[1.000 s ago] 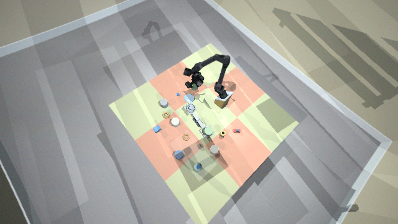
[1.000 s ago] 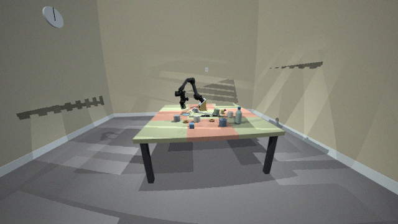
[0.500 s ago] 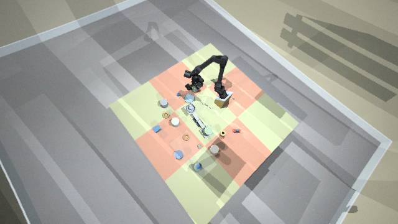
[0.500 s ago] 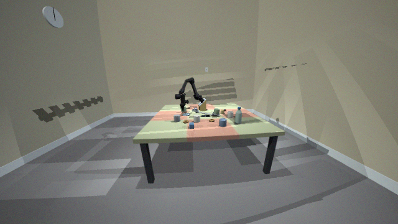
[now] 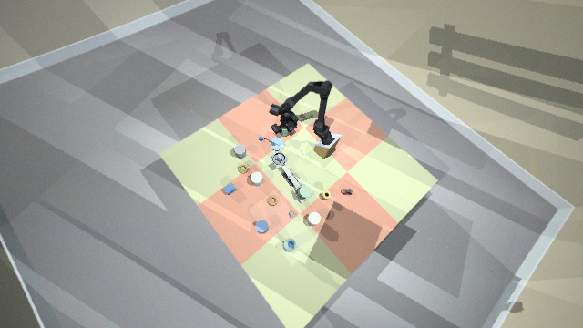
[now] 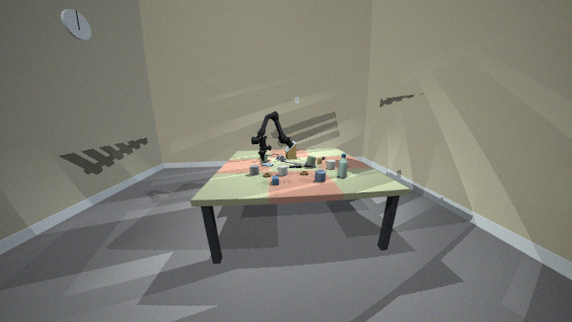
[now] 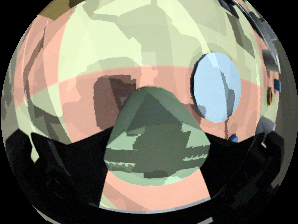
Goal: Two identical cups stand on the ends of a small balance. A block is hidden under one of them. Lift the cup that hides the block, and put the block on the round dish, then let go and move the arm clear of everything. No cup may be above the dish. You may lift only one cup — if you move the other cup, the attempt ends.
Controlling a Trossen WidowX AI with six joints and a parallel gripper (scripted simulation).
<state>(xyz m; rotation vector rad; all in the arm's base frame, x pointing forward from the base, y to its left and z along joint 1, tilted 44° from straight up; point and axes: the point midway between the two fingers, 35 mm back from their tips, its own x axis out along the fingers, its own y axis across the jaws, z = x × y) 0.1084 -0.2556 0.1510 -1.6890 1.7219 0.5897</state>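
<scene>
The grey block is 19 cm ahead of my gripper tip, 15 cm to the left of it and 6 cm above it. Round my gripper tip: blue cube (53 cm ahead, 8 cm to the left, 1 cm below); then grey cylinder (33 cm ahead, 5 cm to the right, 1 cm above); then pale blue round dish (10 cm ahead, 4 cm to the left, 2 cm below).
</scene>
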